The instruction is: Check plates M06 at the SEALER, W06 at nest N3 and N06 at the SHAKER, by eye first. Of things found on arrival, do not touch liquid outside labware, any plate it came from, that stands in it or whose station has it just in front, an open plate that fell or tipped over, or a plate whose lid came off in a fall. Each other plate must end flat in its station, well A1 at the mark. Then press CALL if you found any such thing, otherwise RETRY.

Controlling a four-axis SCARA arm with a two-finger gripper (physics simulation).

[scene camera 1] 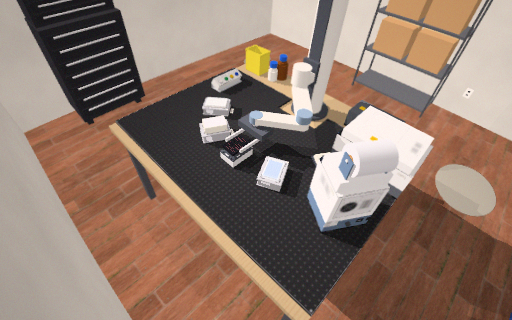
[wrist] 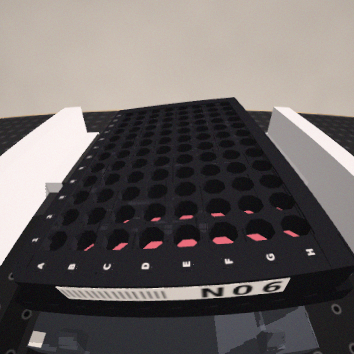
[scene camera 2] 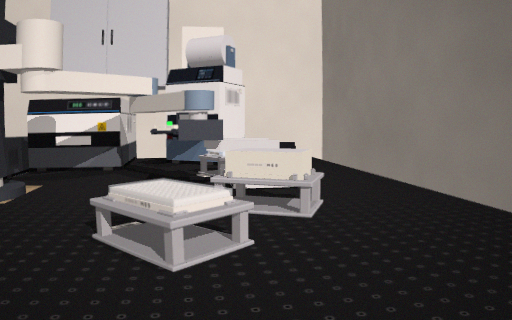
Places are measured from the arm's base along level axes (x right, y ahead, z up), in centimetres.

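Pixels of known places: gripper, between the fingertips: (scene camera 1: pixel 232 145) (wrist: pixel 176 122) (scene camera 2: pixel 273 143).
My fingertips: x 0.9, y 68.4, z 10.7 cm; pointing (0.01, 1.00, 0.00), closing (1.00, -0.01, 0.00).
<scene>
Ahead of a thing's pixels: the offset from my fingertips to its top centre. "spot": to the spot under its first point.
Black plate N06 @(dx -0.1, dy -2.4, dz +0.5 cm) (wrist: pixel 185 170) (scene camera 1: pixel 237 144) lies between the fingers over the low white shaker @(spot: dx -5.2, dy +2.5, dz -4.5 cm) (scene camera 1: pixel 237 159). Its label faces the wrist camera, A1 is at the near left, and pink liquid shows inside the near wells. My gripper (wrist: pixel 176 122) (scene camera 1: pixel 233 145) is closed against the plate's long sides. In the wrist view the plate looks slightly skewed; whether it is raised is unclear. A plate with a pale blue top @(dx -23.0, dy -5.8, dz -3.0 cm) (scene camera 1: pixel 274 169) sits on a nest to the right; its label is unreadable. The sealer @(dx -57.2, dy -11.6, dz +36.2 cm) (scene camera 1: pixel 345 190) (scene camera 2: pixel 230 107) stands beyond; plate M06 cannot be made out there.
Plate M09 @(dx +39.1, dy -21.3, dz -2.8 cm) (scene camera 2: pixel 170 195) and the tall plate M60 @(dx +21.3, dy -5.4, dz +0.1 cm) (scene camera 2: pixel 268 164) (scene camera 1: pixel 215 124) sit on neighbouring nests. A large white instrument @(dx -55.9, dy -53.4, dz +12.6 cm) (scene camera 1: pixel 385 135) (scene camera 2: pixel 75 130) stands behind the sealer. The button panel @(dx +58.3, dy -47.0, dz -1.0 cm) (scene camera 1: pixel 227 80), yellow bin @(spot: dx +55.0, dy -75.0, dz +0.5 cm) (scene camera 1: pixel 257 61) and two bottles (scene camera 1: pixel 273 73) (scene camera 1: pixel 283 69) are at the back.
</scene>
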